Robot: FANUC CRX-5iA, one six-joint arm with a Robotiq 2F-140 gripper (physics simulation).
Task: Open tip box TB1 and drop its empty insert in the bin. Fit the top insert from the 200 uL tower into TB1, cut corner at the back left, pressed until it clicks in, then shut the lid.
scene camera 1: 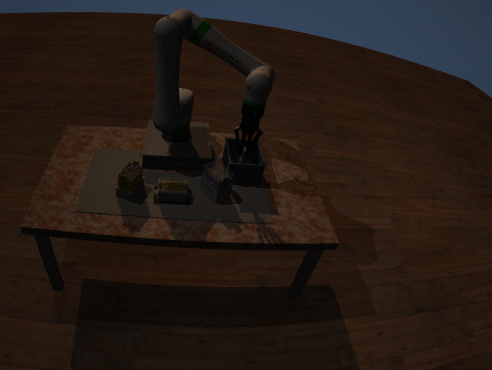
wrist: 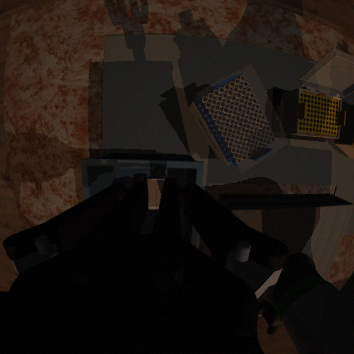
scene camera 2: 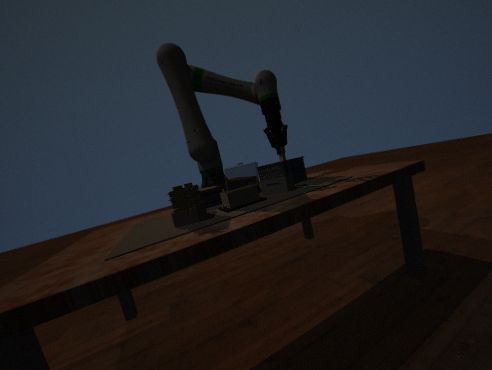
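Note:
Tip box TB1 stands mid-mat, its clear lid open. A yellow insert with tabs at both ends sits in it; whether it is clicked in, I cannot tell. The yellow tower stands left of TB1 in scene camera 1. My gripper is shut and empty, its fingertips low at the mouth of the blue-grey bin. A pale piece shows at the fingertips. A lighter shape shows inside the bin, partly hidden.
A blue tower stands turned between TB1 and the bin. The robot's base block is behind the grey mat. The arm reaches over from it to the bin. The picture is dark.

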